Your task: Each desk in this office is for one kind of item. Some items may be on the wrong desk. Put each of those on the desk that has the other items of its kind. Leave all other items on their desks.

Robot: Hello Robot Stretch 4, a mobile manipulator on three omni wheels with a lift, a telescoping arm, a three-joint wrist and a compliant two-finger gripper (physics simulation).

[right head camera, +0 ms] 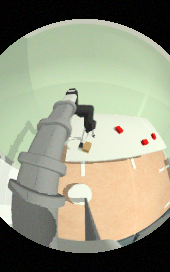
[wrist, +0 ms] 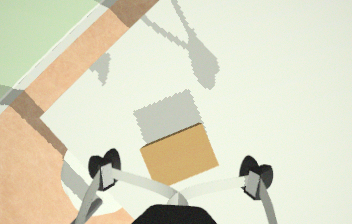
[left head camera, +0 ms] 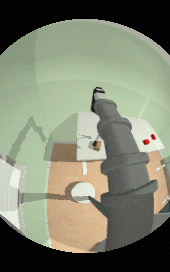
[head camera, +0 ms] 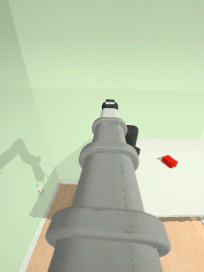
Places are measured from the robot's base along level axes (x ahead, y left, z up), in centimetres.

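Where they show: gripper, fingertip midpoint: (right head camera: 86, 141) (wrist: 180, 165) (left head camera: 98, 140); robot's base at its link origin: (right head camera: 79, 193) (left head camera: 82, 191).
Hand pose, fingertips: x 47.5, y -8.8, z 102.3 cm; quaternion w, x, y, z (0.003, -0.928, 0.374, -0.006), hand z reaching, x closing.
Observation:
Each offset is from my fingertips to the top centre of the thing. Level surfaces: height alone.
A tan box {dx -0.1, dy +0.1, dz -5.1 cm} (left head camera: 98, 145) (right head camera: 87, 147) (wrist: 179, 152) is on the white desk {dz -10.1 cm} (head camera: 152, 195) (left head camera: 87, 125) (right head camera: 106, 151) (wrist: 285, 100), near its left end and front edge. My gripper (right head camera: 88, 139) (wrist: 180, 166) is open above the desk. Its two dark fingertips stand wide apart, with the box's near part between them in the wrist view and a gap at each side. Red blocks lie on the same desk to the right: one block {dx +25.7, dy -40.1, dz -5.6 cm} (head camera: 169, 161) (right head camera: 119, 129), a second block {dx +5.5, dy -73.9, dz -5.6 cm} (left head camera: 146, 142) (right head camera: 144, 142) and a third block {dx +16.3, dy -103.8, dz -5.6 cm} (left head camera: 153, 136) (right head camera: 153, 136). The arm hides the fingers in the head view.
A green wall (head camera: 160, 110) (left head camera: 60, 60) (right head camera: 100, 55) stands behind and left of the desk. A round white object (left head camera: 83, 192) (right head camera: 79, 194) is on the floor in front of the desk. White blinds (left head camera: 9, 187) are at the far left.

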